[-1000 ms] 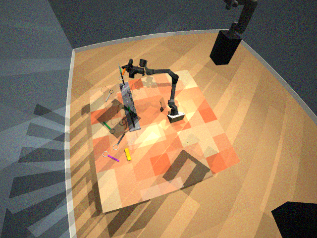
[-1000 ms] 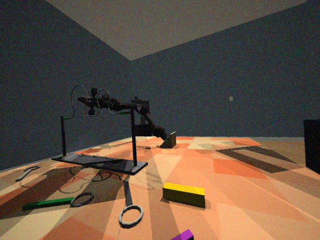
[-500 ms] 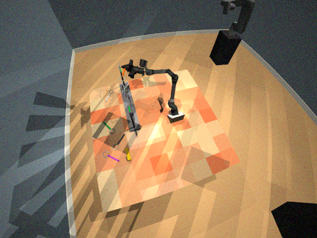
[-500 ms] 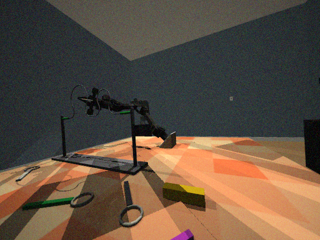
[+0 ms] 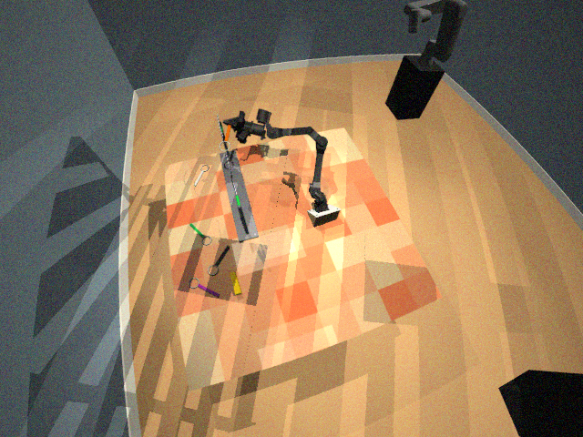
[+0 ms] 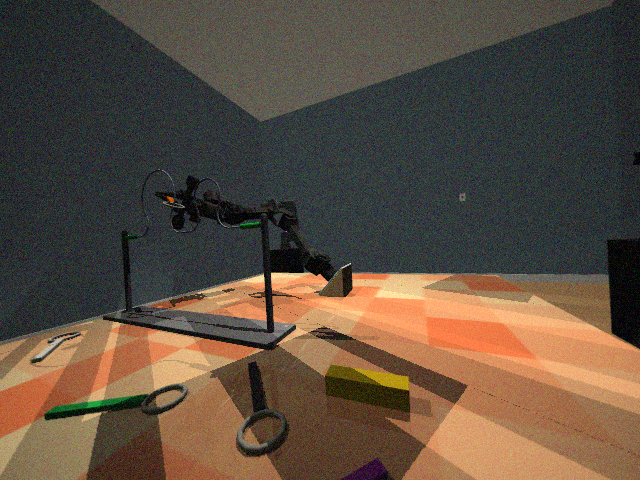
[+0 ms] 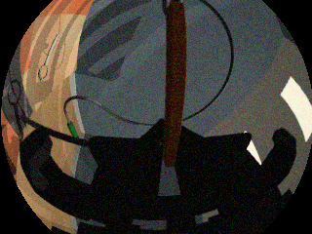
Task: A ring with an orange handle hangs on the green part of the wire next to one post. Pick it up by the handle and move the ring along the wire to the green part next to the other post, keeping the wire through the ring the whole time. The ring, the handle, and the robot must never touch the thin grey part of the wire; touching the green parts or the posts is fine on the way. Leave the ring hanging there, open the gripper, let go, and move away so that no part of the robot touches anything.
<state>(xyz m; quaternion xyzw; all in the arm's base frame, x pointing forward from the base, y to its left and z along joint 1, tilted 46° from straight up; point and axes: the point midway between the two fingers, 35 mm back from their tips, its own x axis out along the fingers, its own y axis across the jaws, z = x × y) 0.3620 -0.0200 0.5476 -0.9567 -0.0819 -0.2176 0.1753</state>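
My gripper tip is 10 mm past the ring with orange handle, 80 mm to the right of it and 40 mm above it. From my gripper tip the other things lie so: yellow block: 90 mm ahead, 690 mm to the left, 380 mm below.
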